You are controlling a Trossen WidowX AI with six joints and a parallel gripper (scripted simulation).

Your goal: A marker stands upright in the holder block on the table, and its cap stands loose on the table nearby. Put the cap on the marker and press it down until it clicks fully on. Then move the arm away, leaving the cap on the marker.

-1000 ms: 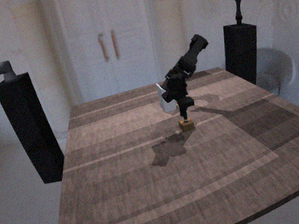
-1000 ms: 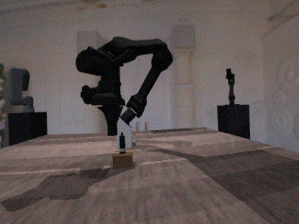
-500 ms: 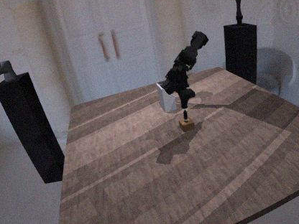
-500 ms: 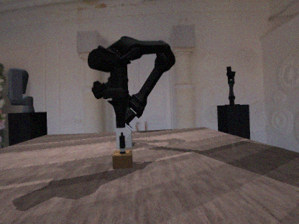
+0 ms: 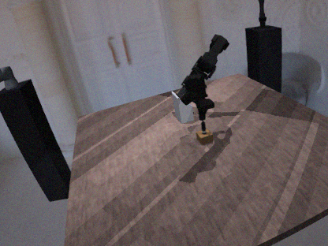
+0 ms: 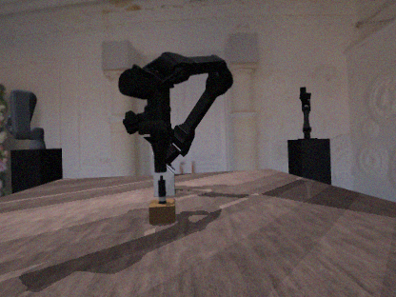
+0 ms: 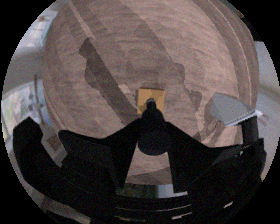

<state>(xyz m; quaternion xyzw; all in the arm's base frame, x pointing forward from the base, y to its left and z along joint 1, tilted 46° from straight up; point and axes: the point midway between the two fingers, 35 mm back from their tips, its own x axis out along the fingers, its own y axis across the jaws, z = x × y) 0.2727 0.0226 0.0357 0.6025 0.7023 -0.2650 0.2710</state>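
The tan holder block lies 12 cm below my gripper tip. Round my gripper tip: dark marker cap (1 cm above).
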